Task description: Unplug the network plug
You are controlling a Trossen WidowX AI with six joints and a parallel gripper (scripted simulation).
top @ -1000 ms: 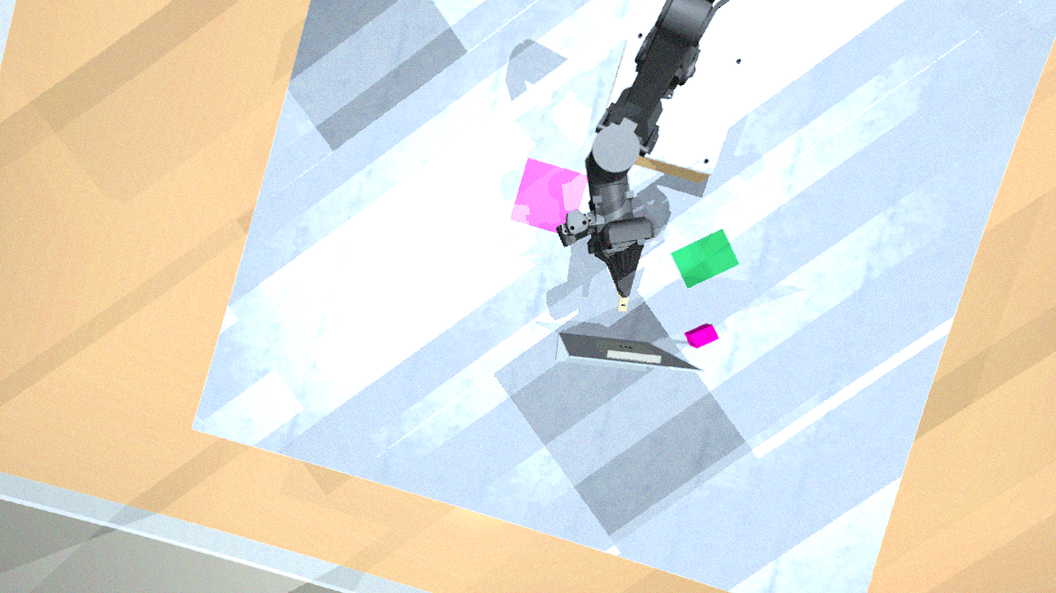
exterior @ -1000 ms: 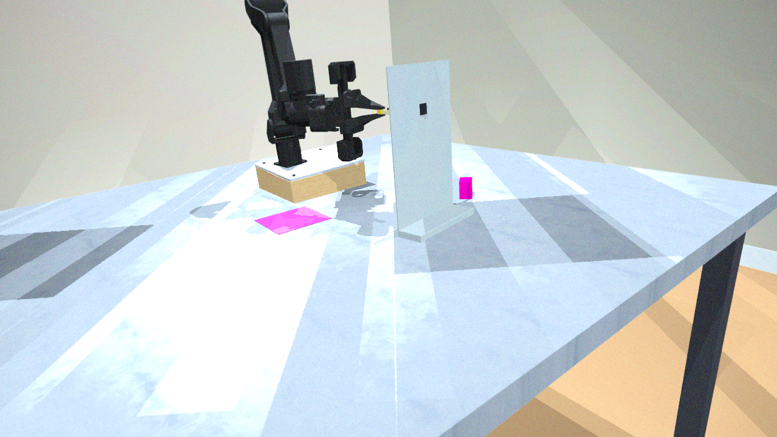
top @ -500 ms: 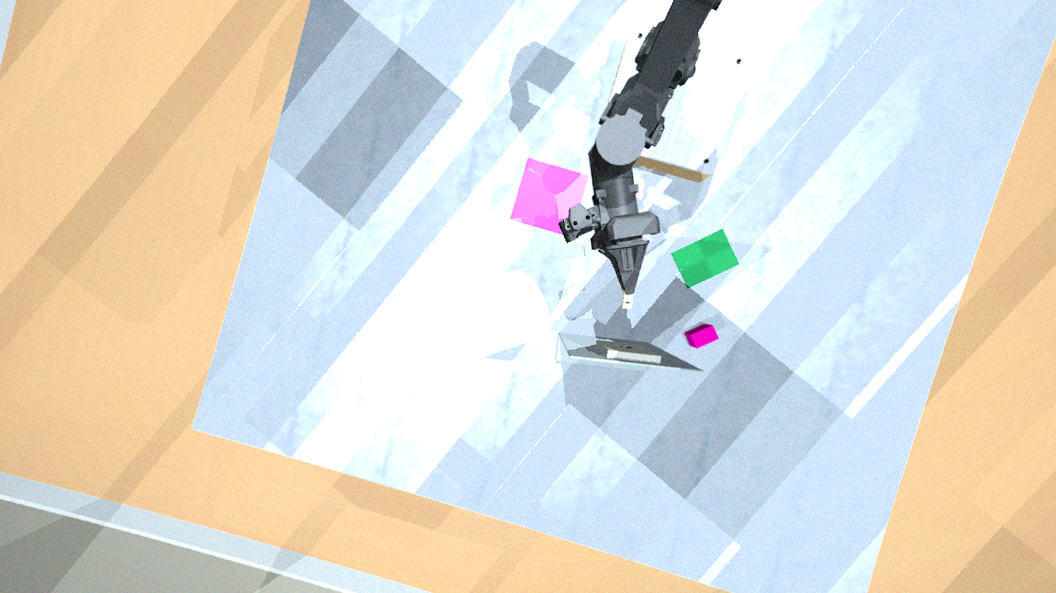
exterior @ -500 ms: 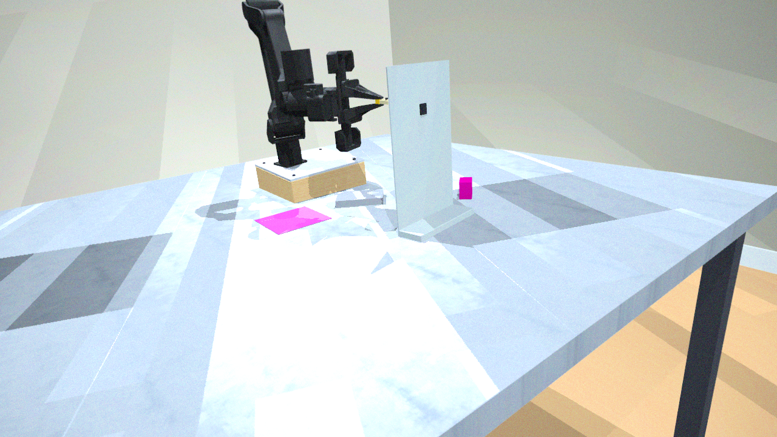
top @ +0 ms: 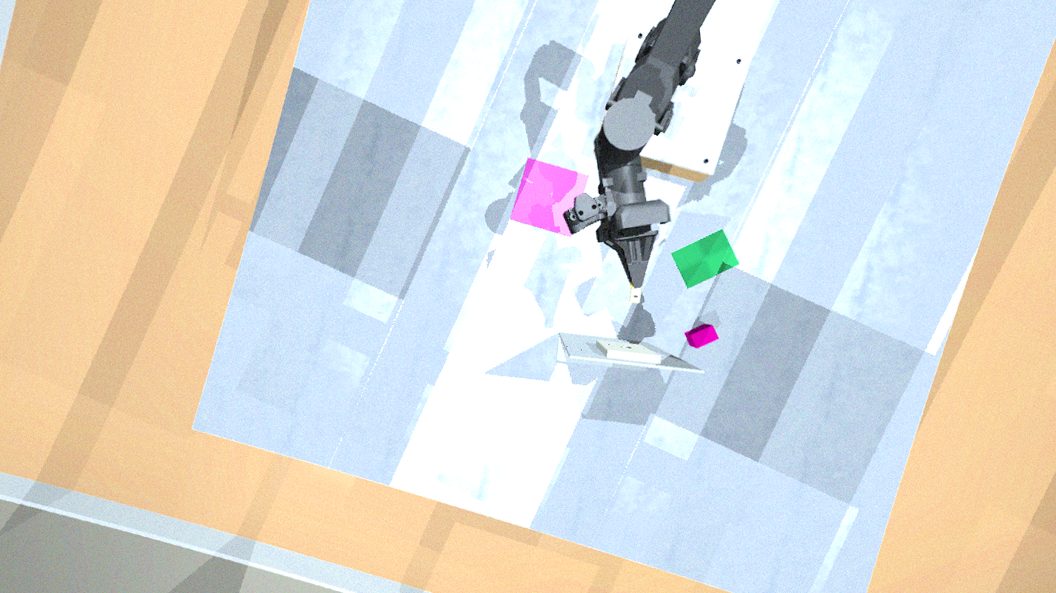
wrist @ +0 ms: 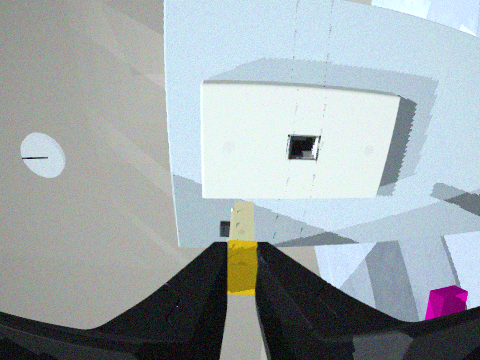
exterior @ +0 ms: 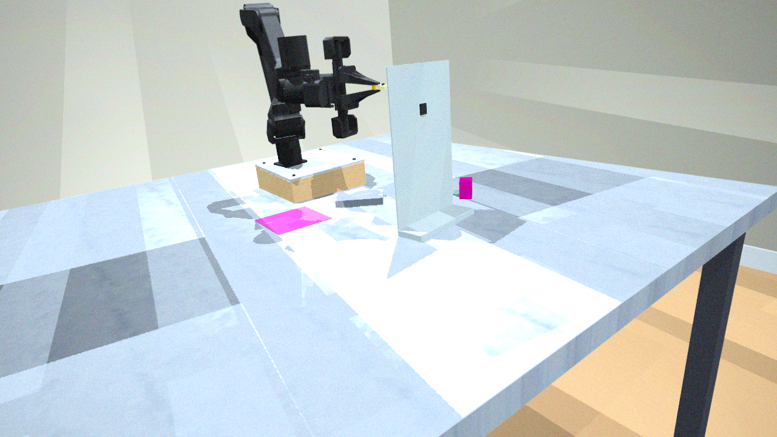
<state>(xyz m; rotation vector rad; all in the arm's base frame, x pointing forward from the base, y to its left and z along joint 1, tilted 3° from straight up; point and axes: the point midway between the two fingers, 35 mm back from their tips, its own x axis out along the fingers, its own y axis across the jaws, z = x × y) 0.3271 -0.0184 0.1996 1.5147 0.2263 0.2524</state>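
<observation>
Right now the magenta marked square is 150 mm behind my gripper tip, 140 mm to the right of it and 250 mm below it. Round my gripper tip: flat grey plate: 120 mm behind, 30 mm to the left, 250 mm below; then upright grey panel: 100 mm ahead, 10 mm to the left, 120 mm below; then green patch: 80 mm behind, 170 mm to the left, 250 mm below.
</observation>
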